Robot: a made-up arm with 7 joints.
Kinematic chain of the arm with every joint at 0, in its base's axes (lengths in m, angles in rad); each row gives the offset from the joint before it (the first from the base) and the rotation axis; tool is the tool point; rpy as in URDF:
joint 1: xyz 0 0 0.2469 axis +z
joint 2: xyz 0 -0.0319 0.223 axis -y
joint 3: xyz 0 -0.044 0.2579 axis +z
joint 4: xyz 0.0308 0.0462 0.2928 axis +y
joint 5: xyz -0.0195 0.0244 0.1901 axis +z
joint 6: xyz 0 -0.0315 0.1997 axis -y
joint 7: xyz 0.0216 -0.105 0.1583 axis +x
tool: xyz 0 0 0 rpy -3.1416 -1.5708 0
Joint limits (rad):
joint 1: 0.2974..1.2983
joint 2: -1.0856..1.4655
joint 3: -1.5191..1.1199
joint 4: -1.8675..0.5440
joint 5: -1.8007..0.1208
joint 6: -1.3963..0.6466
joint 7: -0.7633..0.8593
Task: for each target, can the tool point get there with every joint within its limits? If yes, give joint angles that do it. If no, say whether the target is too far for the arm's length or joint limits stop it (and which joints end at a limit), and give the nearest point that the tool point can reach.
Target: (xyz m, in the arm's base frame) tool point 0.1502 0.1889 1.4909
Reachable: yes | joints 1.0541 -0.4988 -0.2812 -0.3918 -0.3746 0.4150 -0.1375
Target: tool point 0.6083 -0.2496 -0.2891
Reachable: no: joint limits stop it (at a limit: joint 1, joint 2, joint 5) | nearest point 0.2680 -0.3907 0.1201 | short by 0.551 m
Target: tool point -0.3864 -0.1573 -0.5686
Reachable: no: joint limits stop it (at a limit: joint 1, joint 2, joint 5) | nearest point -0.4407 -0.1943 -0.0191 | short by 0.553 m
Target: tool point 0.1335 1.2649 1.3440
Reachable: no: too far | nearest point 0.1431 0.9047 1.1040 | short by 0.433 m
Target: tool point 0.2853 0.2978 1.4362
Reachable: yes | joints 1.1553 -0.5868 -0.0933 -0.3167 -0.9674 -0.4950 0.2765
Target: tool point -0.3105 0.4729 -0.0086
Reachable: no: joint limits stop it (at a limit: joint 1, joint 2, joint 5) | nearest point -0.3789 0.1982 0.2009 | short by 0.352 m
